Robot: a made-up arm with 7 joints.
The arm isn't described. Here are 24 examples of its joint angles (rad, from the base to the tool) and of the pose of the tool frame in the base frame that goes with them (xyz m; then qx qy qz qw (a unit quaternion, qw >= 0)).
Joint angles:
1: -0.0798 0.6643 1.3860 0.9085 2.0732 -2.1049 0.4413
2: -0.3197 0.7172 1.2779 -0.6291 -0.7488 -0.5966 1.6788
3: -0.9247 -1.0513 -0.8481 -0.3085 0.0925 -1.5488 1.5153
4: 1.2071 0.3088 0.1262 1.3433 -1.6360 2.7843 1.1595
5: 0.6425 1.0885 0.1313 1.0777 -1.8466 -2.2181 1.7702
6: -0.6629 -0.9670 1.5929 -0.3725 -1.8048 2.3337 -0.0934
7: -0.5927 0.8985 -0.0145 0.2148 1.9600 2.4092 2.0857
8: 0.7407 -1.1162 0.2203 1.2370 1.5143 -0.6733 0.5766
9: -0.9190 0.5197 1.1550 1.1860 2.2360 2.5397 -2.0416
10: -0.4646 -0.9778 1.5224 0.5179 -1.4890 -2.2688 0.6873
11: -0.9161 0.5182 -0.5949 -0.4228 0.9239 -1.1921 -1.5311
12: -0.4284 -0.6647 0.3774 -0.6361 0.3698 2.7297 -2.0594
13: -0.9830 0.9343 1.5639 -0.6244 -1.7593 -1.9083 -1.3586
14: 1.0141 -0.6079 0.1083 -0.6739 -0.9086 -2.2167 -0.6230
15: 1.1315 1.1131 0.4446 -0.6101 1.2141 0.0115 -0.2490
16: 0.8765 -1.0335 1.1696 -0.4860 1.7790 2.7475 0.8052
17: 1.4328 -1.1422 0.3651 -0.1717 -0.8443 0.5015 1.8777
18: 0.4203 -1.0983 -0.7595 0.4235 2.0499 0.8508 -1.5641
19: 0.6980 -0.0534 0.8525 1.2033 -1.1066 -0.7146 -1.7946
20: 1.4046 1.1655 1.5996 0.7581 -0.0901 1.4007 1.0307
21: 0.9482 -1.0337 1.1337 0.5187 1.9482 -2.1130 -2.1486
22: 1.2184 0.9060 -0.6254 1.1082 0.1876 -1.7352 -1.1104
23: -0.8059 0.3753 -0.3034 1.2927 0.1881 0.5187 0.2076
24: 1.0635 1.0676 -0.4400 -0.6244 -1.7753 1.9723 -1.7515
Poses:
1: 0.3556 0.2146 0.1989 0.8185 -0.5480 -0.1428 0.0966
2: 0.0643 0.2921 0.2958 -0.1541 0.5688 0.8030 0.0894
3: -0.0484 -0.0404 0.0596 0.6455 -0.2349 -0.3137 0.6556
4: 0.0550 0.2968 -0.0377 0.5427 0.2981 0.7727 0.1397
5: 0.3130 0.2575 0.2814 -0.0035 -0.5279 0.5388 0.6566
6: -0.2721 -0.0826 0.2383 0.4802 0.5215 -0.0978 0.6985
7: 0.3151 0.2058 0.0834 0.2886 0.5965 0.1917 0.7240
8: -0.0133 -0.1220 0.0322 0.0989 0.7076 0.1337 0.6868
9: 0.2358 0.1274 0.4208 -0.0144 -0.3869 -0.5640 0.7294
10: -0.2343 -0.1229 0.1860 -0.0021 0.8232 -0.2344 0.5170
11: 0.0922 0.1333 0.3291 0.3088 -0.1849 -0.0406 0.9321
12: -0.0227 0.0864 0.2681 -0.7288 -0.3758 -0.4718 0.3240
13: 0.2645 0.0429 0.5194 -0.6294 0.3641 0.1090 0.6778
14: -0.0859 0.1682 0.1248 0.6298 0.2590 -0.7318 0.0268
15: 0.2134 -0.0326 0.1105 0.0473 -0.7483 0.0557 0.6593
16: 0.0132 0.1071 0.0255 -0.5115 0.5736 0.6135 0.1817
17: -0.2489 0.1394 0.2843 -0.5638 -0.6369 -0.1010 0.5160
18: -0.0918 -0.1241 0.0847 0.8973 0.3382 0.2449 0.1433
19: -0.0689 0.1625 0.0702 0.7906 -0.0749 -0.4588 0.3986
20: 0.0989 0.2492 0.0607 -0.4870 -0.6066 -0.5295 0.3384
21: -0.1191 0.0449 0.1493 0.1864 -0.5279 0.7447 0.3633
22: 0.2482 0.0556 0.1453 -0.4701 -0.3703 0.5148 0.6139
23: 0.2562 0.1338 0.2653 0.4682 0.2801 0.5109 0.6643
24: 0.3724 0.0261 0.1242 0.5204 0.0570 -0.7237 0.4496
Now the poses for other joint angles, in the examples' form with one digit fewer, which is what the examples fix.
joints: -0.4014 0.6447 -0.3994 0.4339 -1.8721 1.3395 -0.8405
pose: 0.264 0.255 0.361 -0.088 0.798 -0.078 0.591
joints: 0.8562 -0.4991 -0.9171 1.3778 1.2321 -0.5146 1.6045
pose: -0.109 -0.148 0.147 -0.204 0.530 -0.677 0.468
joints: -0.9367 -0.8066 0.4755 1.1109 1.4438 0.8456 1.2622
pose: 0.094 0.217 0.234 0.027 0.284 0.664 0.692
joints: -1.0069 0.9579 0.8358 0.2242 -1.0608 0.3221 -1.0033
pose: 0.256 0.014 0.494 0.175 0.240 0.006 0.955
